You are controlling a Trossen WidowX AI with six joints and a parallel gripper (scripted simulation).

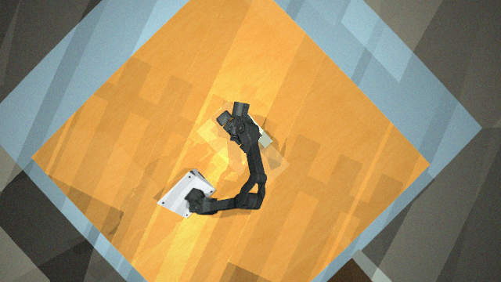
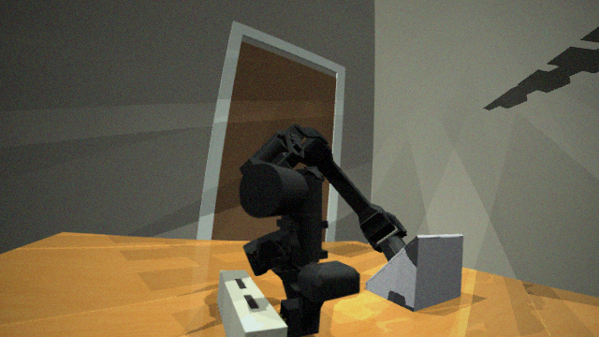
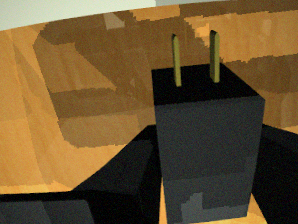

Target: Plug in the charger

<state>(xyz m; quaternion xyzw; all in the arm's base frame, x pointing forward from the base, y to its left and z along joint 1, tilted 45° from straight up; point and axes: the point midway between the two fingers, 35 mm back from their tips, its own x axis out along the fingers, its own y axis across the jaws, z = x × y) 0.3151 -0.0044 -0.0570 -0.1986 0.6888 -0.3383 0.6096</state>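
Right now my gripper tip is 2 cm short of the box-shaped charger and 1 cm below it.
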